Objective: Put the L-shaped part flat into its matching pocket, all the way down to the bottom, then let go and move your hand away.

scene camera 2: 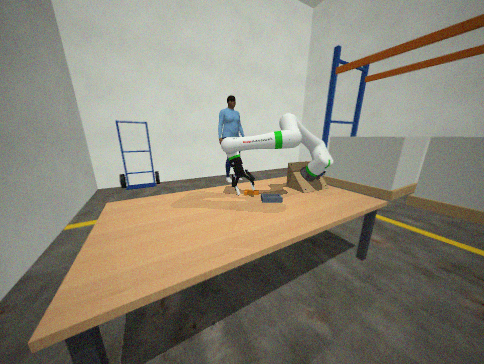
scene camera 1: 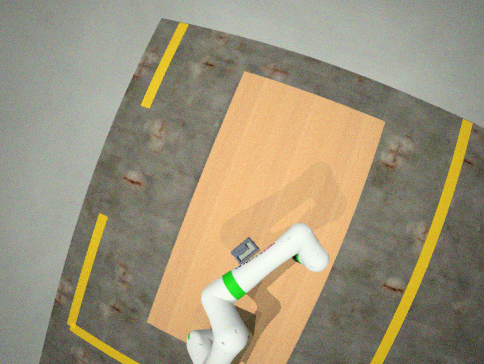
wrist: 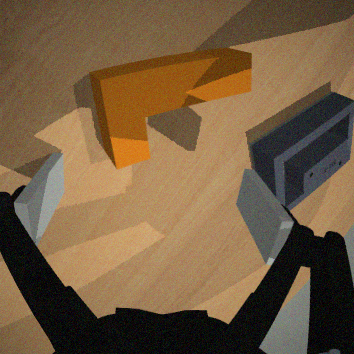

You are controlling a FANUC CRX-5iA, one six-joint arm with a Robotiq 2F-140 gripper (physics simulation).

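Pixels of known places: gripper, fingertip midpoint: [scene camera 2: 246, 192] [wrist: 152, 179]; arm's base, origin of the base link: [scene camera 2: 307, 174].
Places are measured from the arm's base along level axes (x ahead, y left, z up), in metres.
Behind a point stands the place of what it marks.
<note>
The orange L-shaped part [scene camera 2: 251, 192] @[x 0.553, y 0.002, z -0.101 m] [wrist: 130, 100] @[x 0.577, y -0.030, z -0.089 m] rests on the table outside the pocket. In the wrist view its long arm runs to the upper right and its short arm points down. The blue-grey block [scene camera 1: 239, 247] @[x 0.479, y 0.205, z -0.082 m] [scene camera 2: 272, 198] @[x 0.490, y 0.209, z -0.086 m] [wrist: 330, 165] @[x 0.461, y 0.200, z -0.082 m] has an L-shaped pocket in its top and stands on the table to the right of the part in the wrist view. My gripper [scene camera 2: 245, 189] @[x 0.605, y 0.024, z -0.088 m] [wrist: 152, 179] @[x 0.605, y 0.024, z -0.088 m] is wide open with nothing between its fingers. In the wrist view, the right finger overlaps the block's near corner. In scene camera 1 the arm hides the part and the gripper.
The wooden table [scene camera 1: 280, 135] @[x 1.164, y 0.313, z -0.119 m] [scene camera 2: 175, 240] @[x 1.123, y 0.426, z -0.119 m] carries everything. The arm's brown pedestal [scene camera 2: 298, 179] @[x 0.130, y 0.038, z -0.025 m] stands at the table's back right. Beyond the table are a person [scene camera 2: 230, 122], a blue hand truck [scene camera 2: 141, 186] and a blue and orange rack [scene camera 2: 332, 95].
</note>
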